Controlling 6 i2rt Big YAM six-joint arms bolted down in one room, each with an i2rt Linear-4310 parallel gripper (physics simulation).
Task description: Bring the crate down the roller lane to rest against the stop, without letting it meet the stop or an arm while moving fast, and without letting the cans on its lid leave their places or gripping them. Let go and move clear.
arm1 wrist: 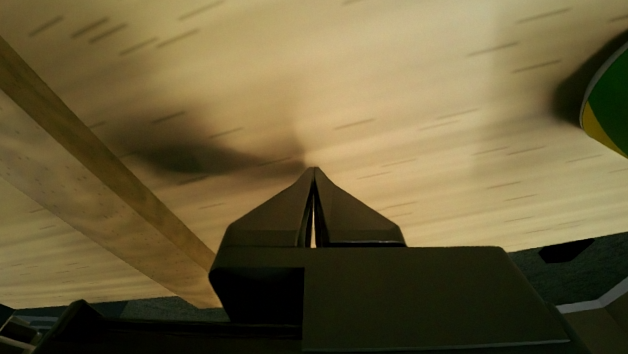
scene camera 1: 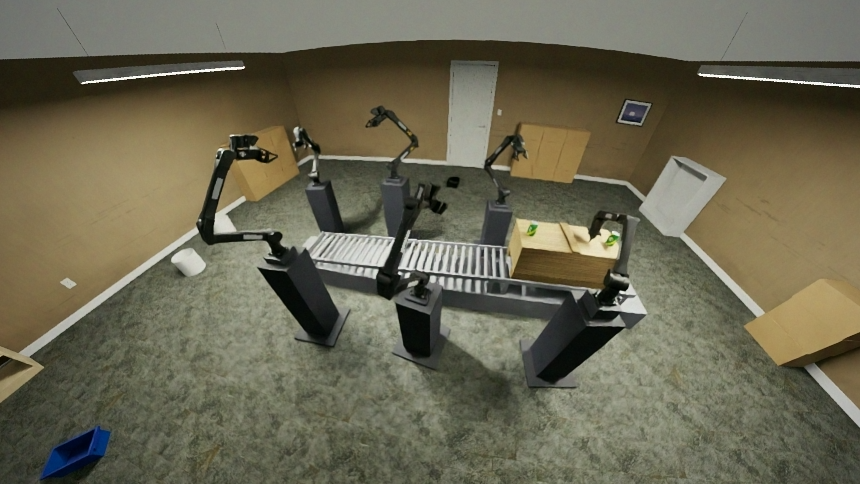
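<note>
The wooden crate [scene camera 1: 550, 264] stands on the right end of the roller lane [scene camera 1: 448, 258]. Two green-and-yellow cans stand on its lid, a left can [scene camera 1: 532, 229] and a right can [scene camera 1: 612, 238], on either side of a raised batten [scene camera 1: 566, 237] [arm1 wrist: 107, 165]. In the arm1 wrist view, part of a can [arm1 wrist: 610, 107] shows at the right edge. Arm1's gripper [arm1 wrist: 314, 169] is shut with nothing between its fingertips, over or at the pale lid [arm1 wrist: 350, 90], between batten and can; contact is unclear. In the scene view, a gripper [scene camera 1: 592, 236] of the near right arm hangs down at the lid.
Three pedestal arms stand along each side of the lane. The near middle arm's gripper [scene camera 1: 440, 207] is raised over the lane; the near left arm's gripper [scene camera 1: 273, 156] is high. A white bin [scene camera 1: 188, 262] and a blue tray [scene camera 1: 75, 454] lie on the floor at the left.
</note>
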